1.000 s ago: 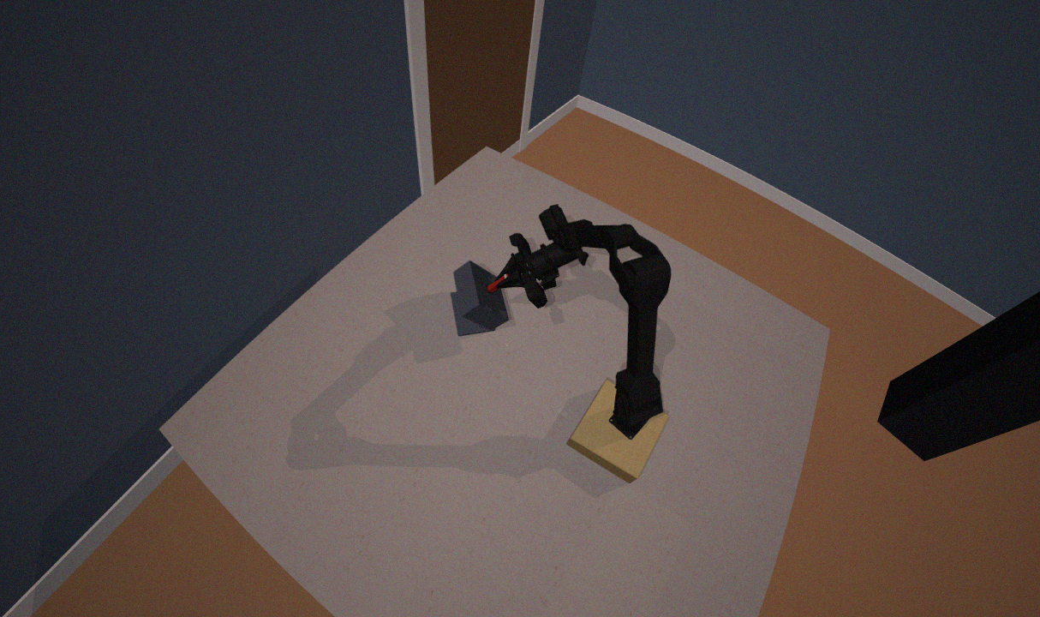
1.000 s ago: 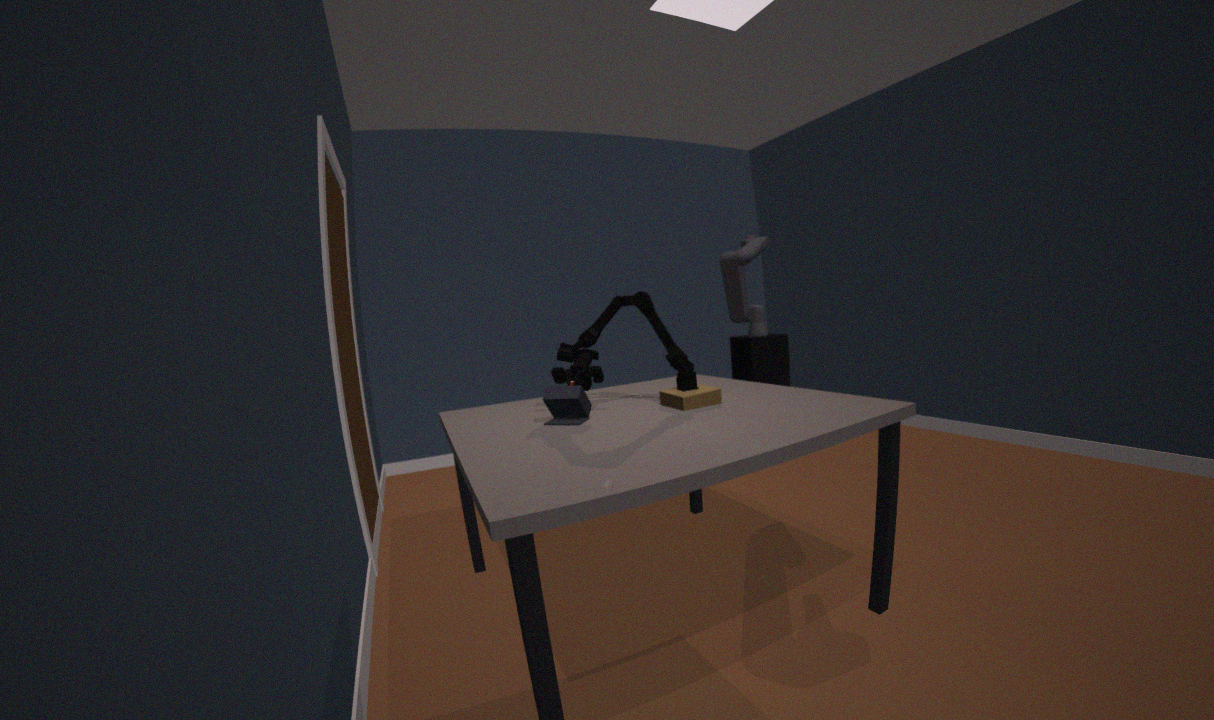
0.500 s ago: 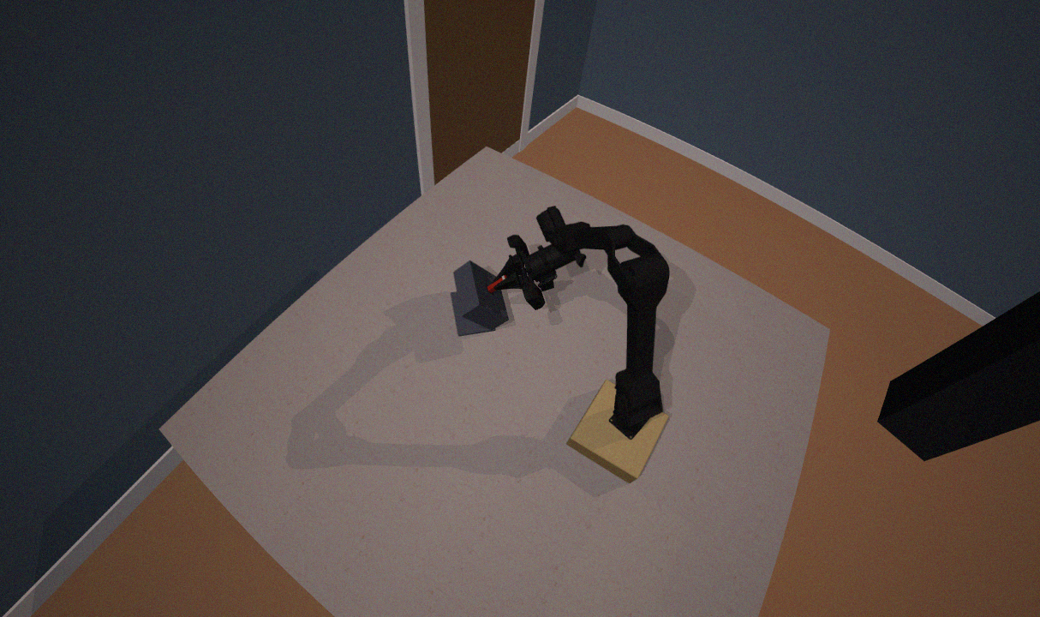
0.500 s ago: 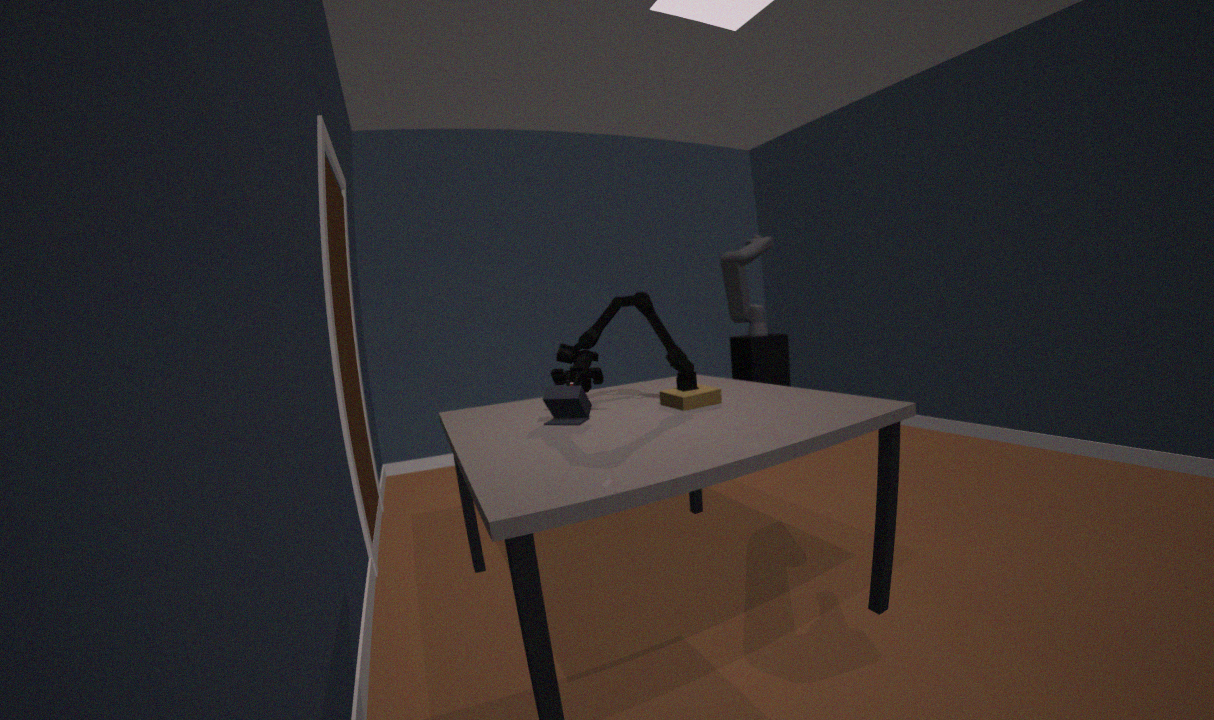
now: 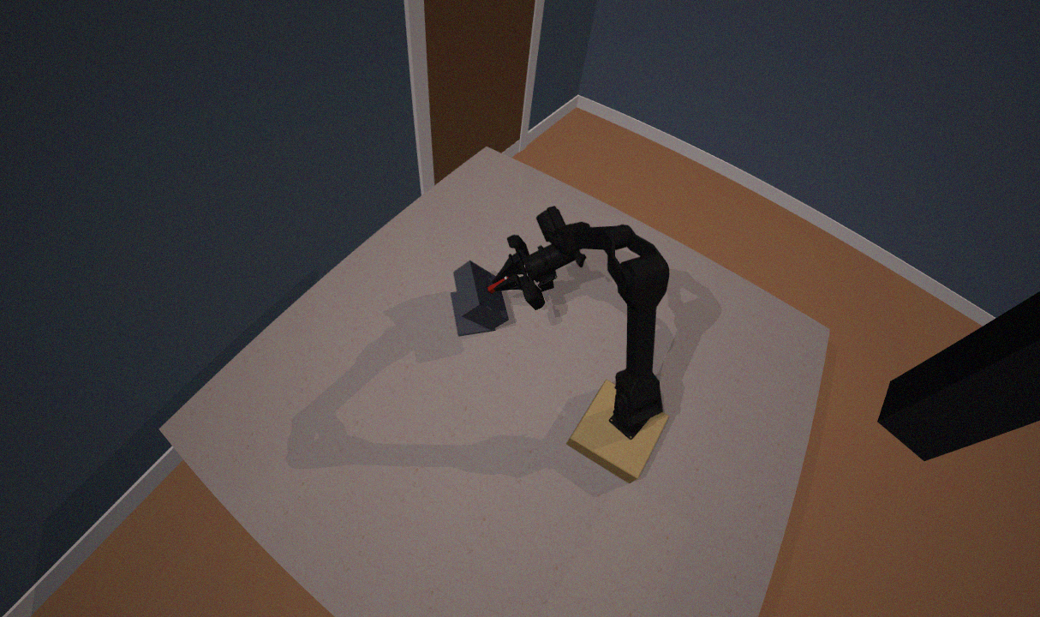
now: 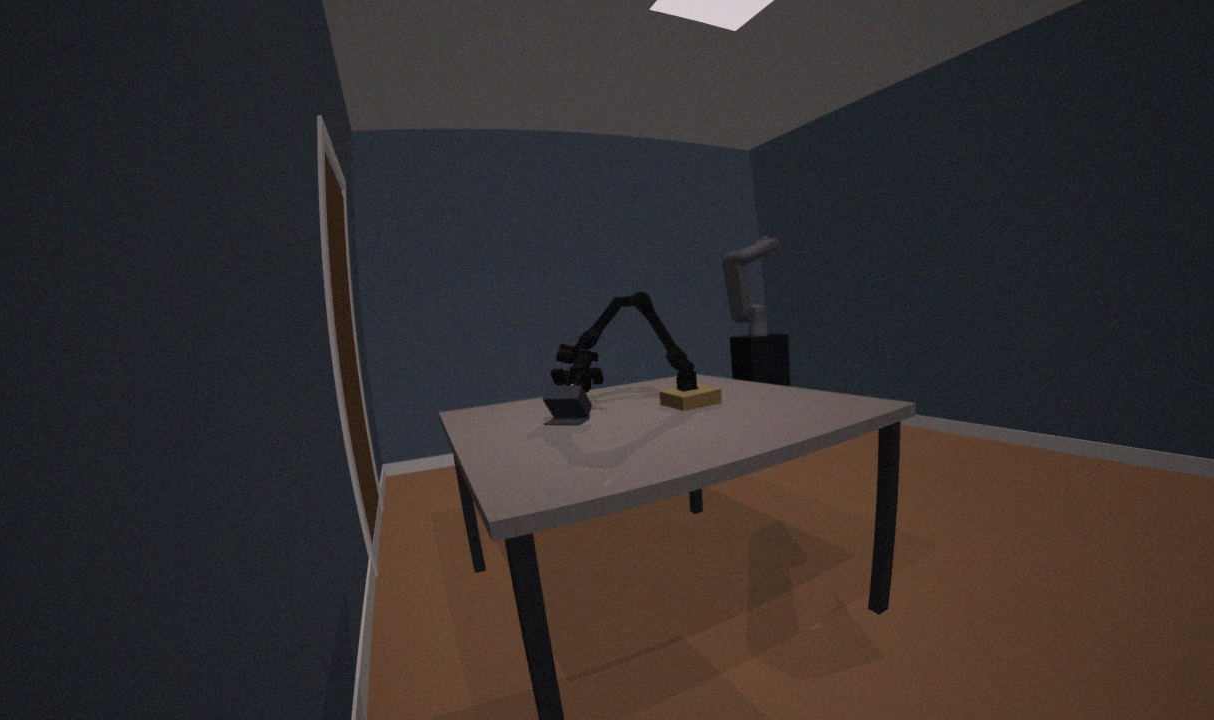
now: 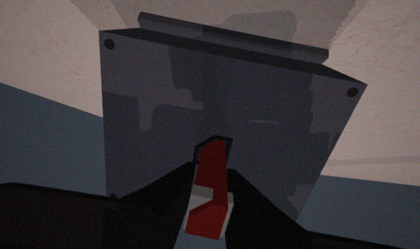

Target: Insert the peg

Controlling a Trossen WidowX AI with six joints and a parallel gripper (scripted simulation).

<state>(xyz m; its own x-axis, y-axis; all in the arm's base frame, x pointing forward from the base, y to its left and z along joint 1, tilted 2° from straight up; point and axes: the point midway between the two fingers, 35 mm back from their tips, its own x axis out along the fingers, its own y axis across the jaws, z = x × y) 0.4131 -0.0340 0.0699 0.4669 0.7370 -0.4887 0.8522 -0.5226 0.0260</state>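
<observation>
Now: the red peg 20 mm to the right of my gripper tip, 10 mm behind it and 10 mm above it. The rest, counted from my gripper tip: dark grey sloped panel 30 mm to the left, 30 mm below, 20 mm ahead.
</observation>
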